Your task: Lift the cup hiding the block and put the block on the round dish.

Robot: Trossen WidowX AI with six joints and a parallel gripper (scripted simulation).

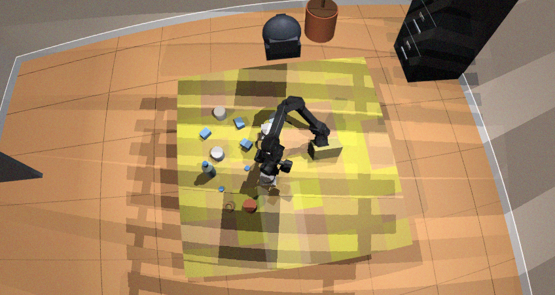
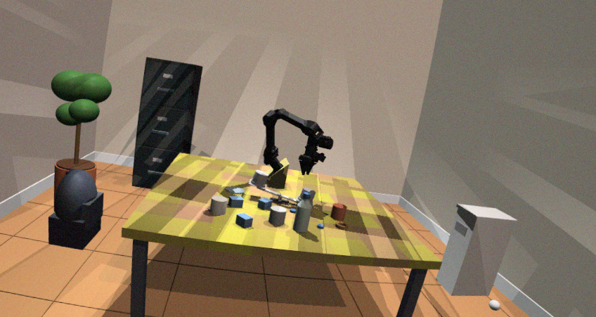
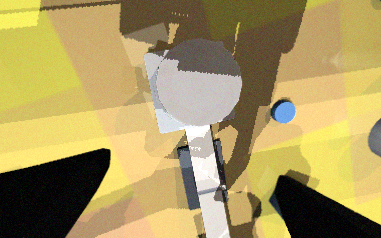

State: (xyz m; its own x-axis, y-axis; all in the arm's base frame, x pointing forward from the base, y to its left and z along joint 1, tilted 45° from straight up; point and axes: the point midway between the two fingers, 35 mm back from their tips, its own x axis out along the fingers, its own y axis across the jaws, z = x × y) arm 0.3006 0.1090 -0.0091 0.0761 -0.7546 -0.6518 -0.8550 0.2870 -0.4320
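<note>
The grey block is 12 cm below my gripper tip, 3 cm ahead of it and 2 cm to the left of it. The rest, counted from my gripper tip: brown ring (28 cm ahead, 15 cm below, 14 cm to the left); pale blue round dish (34 cm to the right, 16 cm below, 10 cm behind).
</note>
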